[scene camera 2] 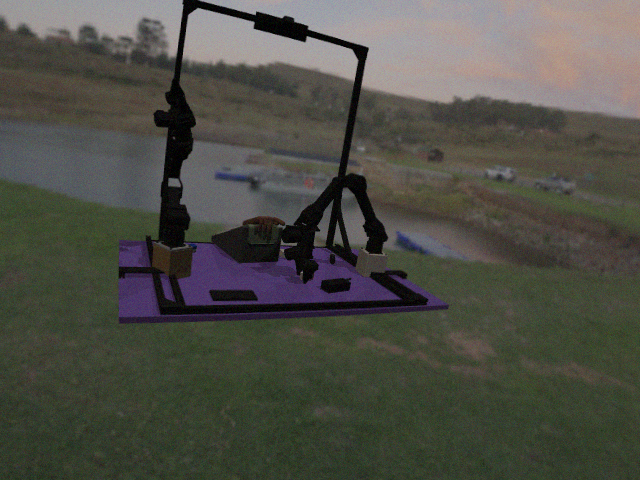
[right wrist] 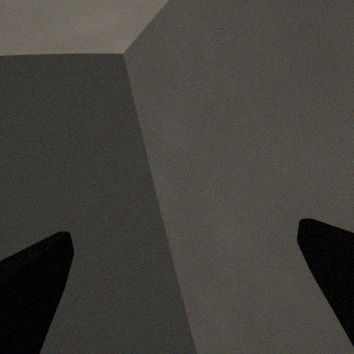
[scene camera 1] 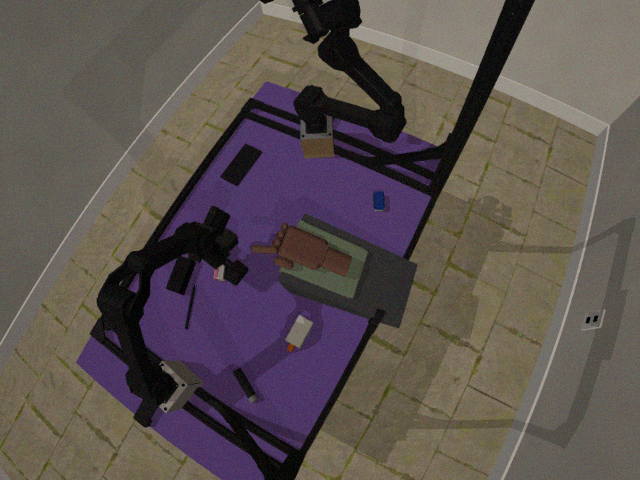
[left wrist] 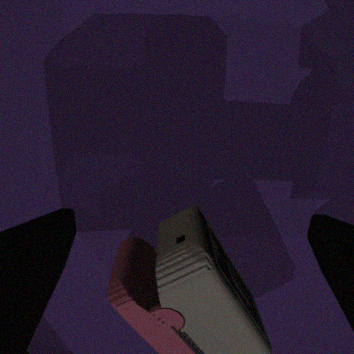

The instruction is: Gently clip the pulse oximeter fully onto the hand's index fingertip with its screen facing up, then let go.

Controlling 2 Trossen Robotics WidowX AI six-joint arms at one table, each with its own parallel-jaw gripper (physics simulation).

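Places are measured from the left arm's base along level axes (x down, y left, z ahead), in centimetres.
Pixels of known places: left gripper, between the fingertips: (scene camera 2: 301, 279) (scene camera 1: 226, 266) (left wrist: 194, 223); right gripper, between the fingertips: (scene camera 2: 177, 86) (right wrist: 186, 236); left arm's base, origin of its link: (scene camera 2: 373, 251) (scene camera 1: 163, 386); right arm's base, origin of its link: (scene camera 2: 173, 244) (scene camera 1: 316, 124).
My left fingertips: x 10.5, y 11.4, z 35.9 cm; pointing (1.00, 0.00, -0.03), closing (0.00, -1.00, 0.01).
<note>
For each thing: its top centre in the pictures, then the offset to it from my left fingertips. "spot": a spot on its surface instead.
- pulse oximeter, centre of its top: (left wrist: 197, 339) (scene camera 1: 218, 269) dx -3.2, dy +0.0, dz -2.2 cm
- green pad, a spot on its surface: (scene camera 1: 356, 285) spot: dx -9.9, dy -36.1, dz +16.3 cm
- dark grey wedge, a spot on its surface: (scene camera 1: 390, 289) spot: dx -4.7, dy -43.8, dz +21.6 cm
- blue item, centre of its top: (scene camera 1: 379, 198) dx -3.2, dy -26.2, dz +43.2 cm
- white box with an orange end, centre of its top: (scene camera 1: 297, 334) dx -2.8, dy -30.2, dz -3.0 cm
- dark cylinder, centre of its top: (scene camera 1: 244, 385) dx -2.7, dy -26.9, dz -23.1 cm
- thin black stick, centre of its top: (scene camera 1: 189, 305) dx -0.9, dy +1.3, dz -16.3 cm
- black box, centre of its top: (scene camera 1: 178, 273) (scene camera 2: 336, 281) dx -3.5, dy +9.7, dz -11.0 cm
- flat black slab, centre of its top: (scene camera 2: 233, 294) (scene camera 1: 240, 163) dx -0.8, dy +19.8, dz +29.8 cm
The pulse oximeter (scene camera 1: 219, 273) (left wrist: 215, 300), white with a pink half, lies on the purple table. In the left wrist view its white and pink halves are side by side, as if it is on its side; its screen cannot be made out. My left gripper (scene camera 1: 235, 272) (left wrist: 194, 223) is open, its fingers apart on both sides of the oximeter and holding nothing. The brown hand (scene camera 1: 303, 249) (scene camera 2: 264, 221) rests palm-down on a raised support, its index finger (scene camera 1: 264, 249) pointing left in scene camera 1, with no oximeter on it. My right gripper (right wrist: 186, 236) is open and empty, away from the table, facing the walls.
A green pad (scene camera 1: 356, 285) tops the dark grey wedge (scene camera 1: 390, 289). Around are a blue item (scene camera 1: 378, 199), a white box with an orange end (scene camera 1: 299, 331), a dark cylinder (scene camera 1: 244, 383), a thin black stick (scene camera 1: 190, 307), a black box (scene camera 1: 180, 275) (scene camera 2: 335, 284) and a flat black slab (scene camera 1: 241, 164) (scene camera 2: 233, 295).
</note>
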